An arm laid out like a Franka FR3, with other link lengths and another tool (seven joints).
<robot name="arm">
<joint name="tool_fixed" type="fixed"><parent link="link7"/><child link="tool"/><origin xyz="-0.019 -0.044 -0.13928" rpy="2.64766 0 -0.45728"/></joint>
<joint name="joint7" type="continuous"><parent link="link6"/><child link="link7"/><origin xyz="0.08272 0 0" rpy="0 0 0"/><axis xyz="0 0 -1"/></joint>
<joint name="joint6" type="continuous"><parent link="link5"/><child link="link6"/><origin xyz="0 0 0" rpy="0 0 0"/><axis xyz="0 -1 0"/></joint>
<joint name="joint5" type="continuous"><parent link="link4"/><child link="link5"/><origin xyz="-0.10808 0 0.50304" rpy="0 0 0"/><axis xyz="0 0 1"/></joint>
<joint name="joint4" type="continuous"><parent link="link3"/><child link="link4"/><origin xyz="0.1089 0 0" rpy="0 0 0"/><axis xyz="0 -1 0"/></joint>
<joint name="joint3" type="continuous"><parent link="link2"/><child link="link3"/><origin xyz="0 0 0.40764" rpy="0 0 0"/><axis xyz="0 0 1"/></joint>
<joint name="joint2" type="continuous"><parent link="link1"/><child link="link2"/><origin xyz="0 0 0" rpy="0 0 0"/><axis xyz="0 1 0"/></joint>
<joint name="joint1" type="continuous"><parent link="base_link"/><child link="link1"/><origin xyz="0 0 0.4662" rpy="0 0 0"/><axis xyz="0 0 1"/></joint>
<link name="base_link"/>
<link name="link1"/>
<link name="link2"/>
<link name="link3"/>
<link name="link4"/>
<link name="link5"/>
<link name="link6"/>
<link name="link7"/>
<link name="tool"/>
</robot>
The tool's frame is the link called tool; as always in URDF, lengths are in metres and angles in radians. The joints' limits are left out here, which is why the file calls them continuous.
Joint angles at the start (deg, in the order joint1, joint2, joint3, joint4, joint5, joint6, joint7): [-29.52, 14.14, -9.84, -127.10, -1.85, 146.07, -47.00]
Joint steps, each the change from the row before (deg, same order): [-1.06, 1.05, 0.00, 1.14, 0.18, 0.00, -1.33]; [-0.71, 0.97, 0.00, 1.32, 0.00, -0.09, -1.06]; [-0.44, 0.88, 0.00, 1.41, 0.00, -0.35, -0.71]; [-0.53, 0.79, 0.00, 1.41, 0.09, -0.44, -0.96]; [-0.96, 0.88, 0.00, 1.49, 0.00, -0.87, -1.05]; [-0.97, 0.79, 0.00, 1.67, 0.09, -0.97, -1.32]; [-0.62, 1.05, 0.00, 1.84, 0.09, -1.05, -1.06]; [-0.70, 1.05, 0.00, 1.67, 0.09, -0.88, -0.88]
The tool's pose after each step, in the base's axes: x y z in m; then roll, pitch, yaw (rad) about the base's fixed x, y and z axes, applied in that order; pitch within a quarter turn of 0, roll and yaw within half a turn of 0. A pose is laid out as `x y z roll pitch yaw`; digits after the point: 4 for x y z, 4 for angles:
0.5263 -0.5044 0.3827 2.5557 -0.0579 -0.2852
0.5277 -0.5165 0.3824 2.5501 -0.0593 -0.2779
0.5313 -0.5263 0.3834 2.5456 -0.0599 -0.2722
0.5339 -0.5369 0.3854 2.5418 -0.0606 -0.2651
0.5320 -0.5512 0.3860 2.5402 -0.0535 -0.2633
0.5307 -0.5664 0.3892 2.5383 -0.0491 -0.2580
0.5330 -0.5788 0.3903 2.5376 -0.0423 -0.2511
0.5333 -0.5912 0.3901 2.5373 -0.0359 -0.2486

